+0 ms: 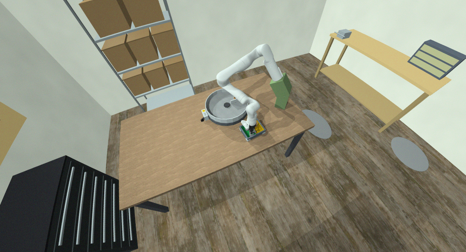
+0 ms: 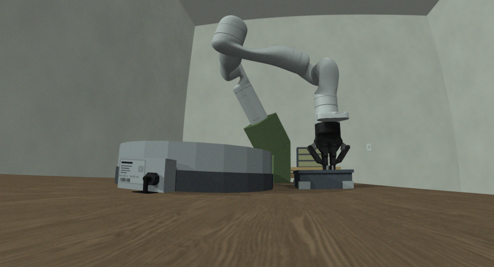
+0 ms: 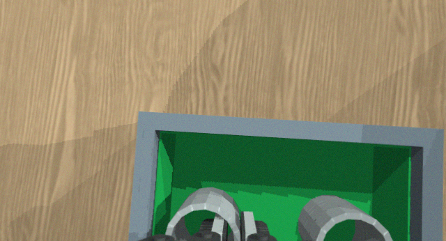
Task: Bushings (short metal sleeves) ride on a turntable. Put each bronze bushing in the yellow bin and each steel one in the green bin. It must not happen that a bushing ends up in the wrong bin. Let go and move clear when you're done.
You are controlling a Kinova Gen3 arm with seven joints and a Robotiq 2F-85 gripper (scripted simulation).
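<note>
Now: hand 3 cm past the bin tray, 2 cm to the left of it and 2 cm above it. From my hand the other things lie so: grey turntable (37 cm to the right, 8 cm ahead, 1 cm above).
</note>
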